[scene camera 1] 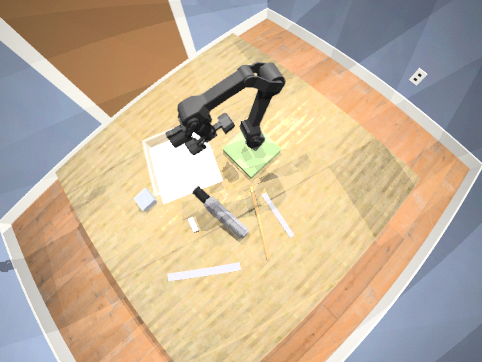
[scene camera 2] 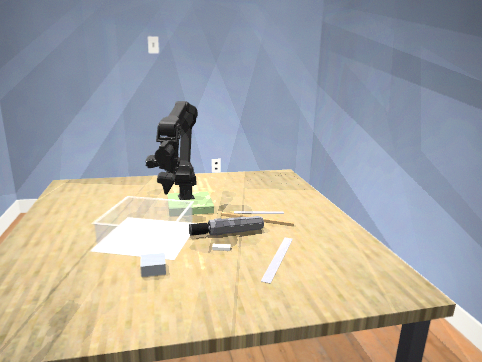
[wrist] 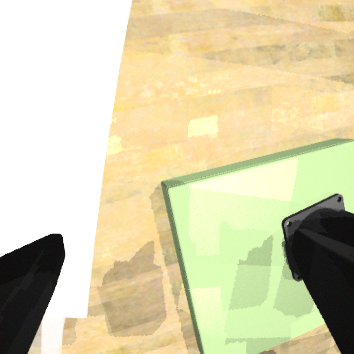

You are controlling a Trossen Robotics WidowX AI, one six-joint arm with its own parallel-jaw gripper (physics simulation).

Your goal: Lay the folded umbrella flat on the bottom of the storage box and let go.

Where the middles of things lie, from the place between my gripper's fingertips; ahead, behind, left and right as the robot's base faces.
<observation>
I see the white storage box (scene camera 2: 142,225) 150 mm ahead of my hand, 100 mm to the right of it and 80 mm below it.
</observation>
